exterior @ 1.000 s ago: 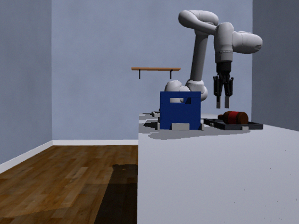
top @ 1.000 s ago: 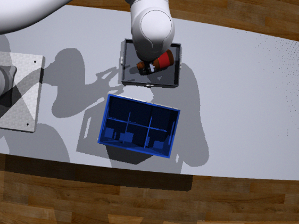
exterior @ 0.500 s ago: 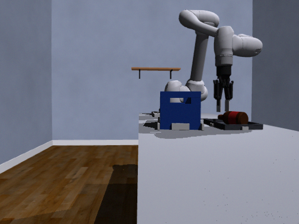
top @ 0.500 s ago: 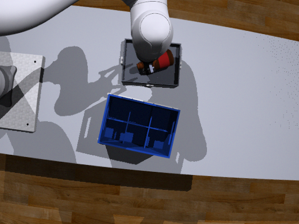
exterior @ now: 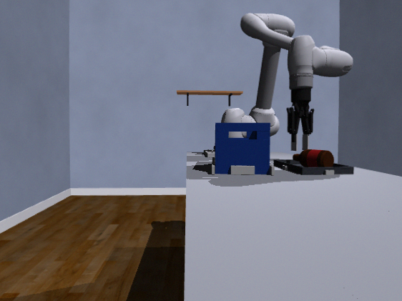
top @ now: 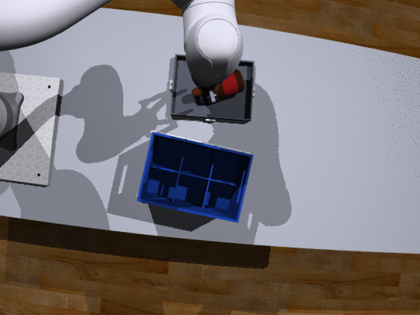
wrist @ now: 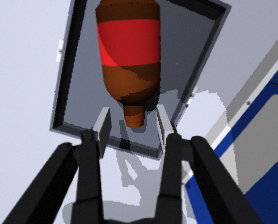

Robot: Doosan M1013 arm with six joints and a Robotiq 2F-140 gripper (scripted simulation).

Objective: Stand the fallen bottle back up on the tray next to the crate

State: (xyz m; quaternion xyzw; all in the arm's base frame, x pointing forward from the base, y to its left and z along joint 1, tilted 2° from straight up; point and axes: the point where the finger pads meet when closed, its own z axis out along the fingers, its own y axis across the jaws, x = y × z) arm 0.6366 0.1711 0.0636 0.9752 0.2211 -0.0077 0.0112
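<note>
Now: the bottle 6 cm below my hand, 4 cm ahead of it and 2 cm to the left of it. From my hand the other things lie so: blue crate 25 cm to the right, 2 cm below, 1 cm ahead; dark tray 9 cm below, 4 cm ahead, 2 cm to the left.
</note>
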